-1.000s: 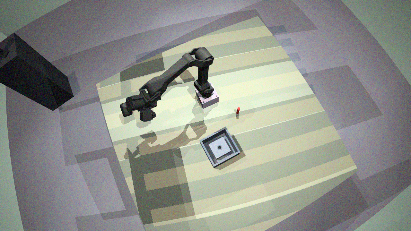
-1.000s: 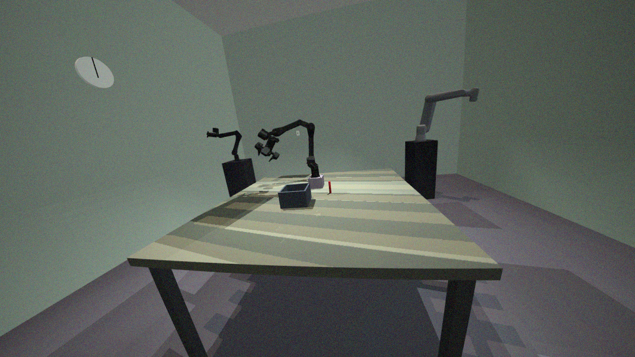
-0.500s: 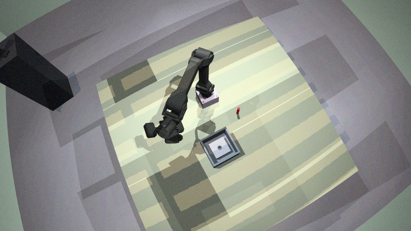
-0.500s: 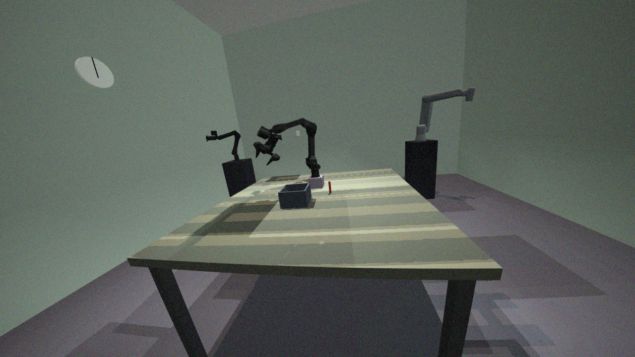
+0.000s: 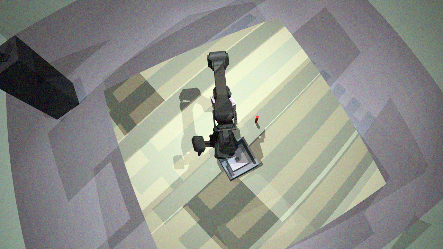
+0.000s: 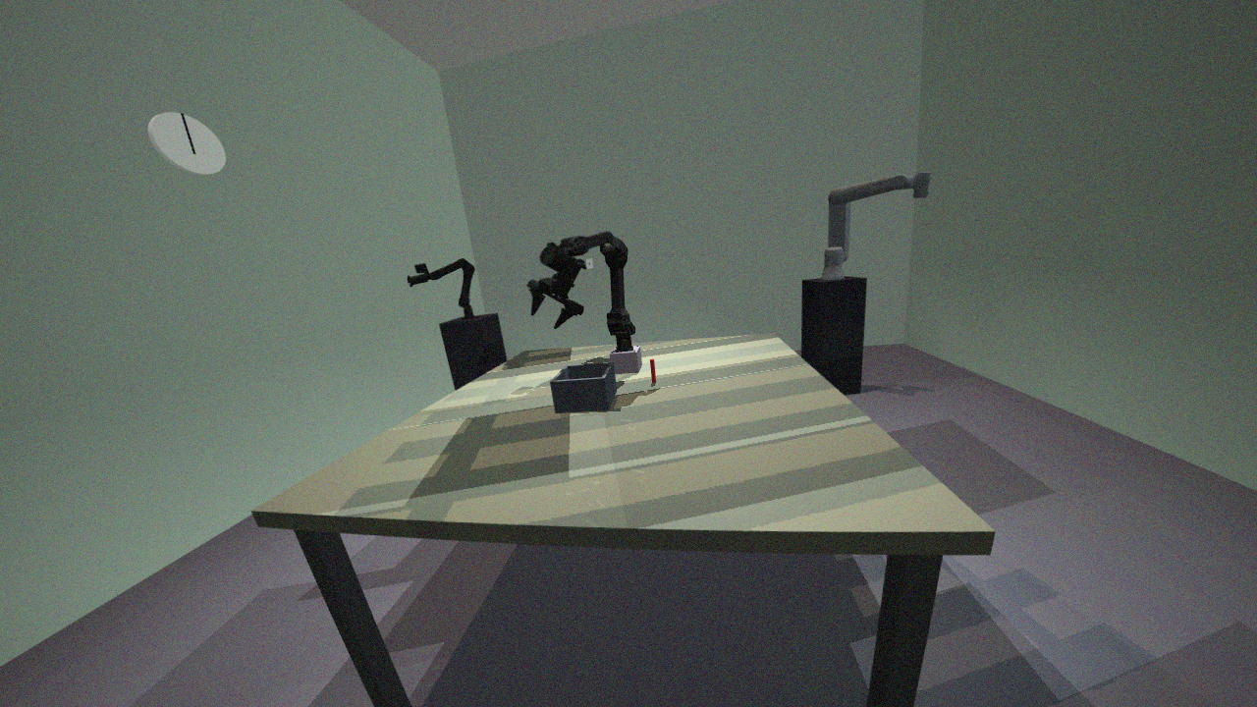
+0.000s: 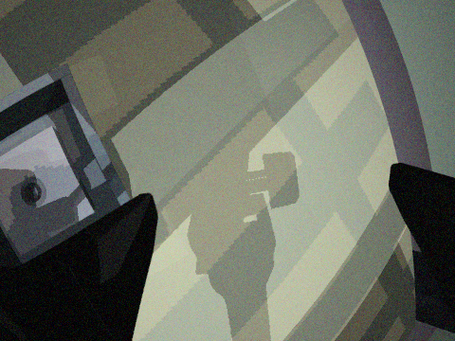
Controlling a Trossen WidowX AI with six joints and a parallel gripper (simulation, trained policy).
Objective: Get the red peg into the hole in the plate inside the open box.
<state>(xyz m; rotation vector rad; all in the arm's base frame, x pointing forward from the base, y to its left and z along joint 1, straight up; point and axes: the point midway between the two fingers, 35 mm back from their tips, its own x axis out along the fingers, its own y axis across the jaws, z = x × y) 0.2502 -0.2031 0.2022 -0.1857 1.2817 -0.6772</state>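
Now: gripper tip 70 mm past the red peg, 320 mm to the right of it and 210 mm above it. From my gripper tip the other things lie so: grey box (50 mm ahead, 110 mm to the left, 230 mm below); then pale plate (50 mm ahead, 110 mm to the left, 210 mm below).
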